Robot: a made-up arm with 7 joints.
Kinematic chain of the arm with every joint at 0, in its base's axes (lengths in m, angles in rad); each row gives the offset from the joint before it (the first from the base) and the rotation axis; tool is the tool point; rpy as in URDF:
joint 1: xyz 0 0 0.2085 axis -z
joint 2: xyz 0 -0.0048 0.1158 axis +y
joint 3: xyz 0 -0.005 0.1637 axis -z
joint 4: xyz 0 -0.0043 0.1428 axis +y
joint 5: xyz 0 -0.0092 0.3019 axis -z
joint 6: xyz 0 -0.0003 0.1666 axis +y
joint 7: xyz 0 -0.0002 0.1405 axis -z
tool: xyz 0 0 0 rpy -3.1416 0 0
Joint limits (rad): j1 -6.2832..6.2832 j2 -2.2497..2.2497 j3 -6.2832..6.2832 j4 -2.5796..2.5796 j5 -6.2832..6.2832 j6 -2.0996..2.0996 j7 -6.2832..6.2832
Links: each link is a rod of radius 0.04 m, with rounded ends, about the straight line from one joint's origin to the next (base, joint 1, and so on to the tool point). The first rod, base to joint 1, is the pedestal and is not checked.
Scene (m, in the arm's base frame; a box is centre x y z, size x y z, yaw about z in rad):
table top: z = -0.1
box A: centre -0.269 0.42 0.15 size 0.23 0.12 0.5 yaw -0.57
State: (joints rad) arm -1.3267 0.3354 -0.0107 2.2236 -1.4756 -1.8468 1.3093
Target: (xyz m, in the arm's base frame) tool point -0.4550 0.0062 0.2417
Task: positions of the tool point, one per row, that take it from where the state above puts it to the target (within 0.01 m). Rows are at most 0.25 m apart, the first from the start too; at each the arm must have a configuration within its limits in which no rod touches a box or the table.
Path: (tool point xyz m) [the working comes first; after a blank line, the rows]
Joints at the target: -2.4496 0.5241 -1.0409 2.0659 -1.3661 -1.5287 1.3093
Straight joint move there: touches box A.

1: 0.0436 0.3276 0.1617
2: -0.1264 0.2290 0.0976
3: -0.2146 0.0575 0.0944
4: -0.2958 0.0760 0.1130
5: -0.3812 0.0616 0.1631
6: -0.4550 0.0062 0.2417

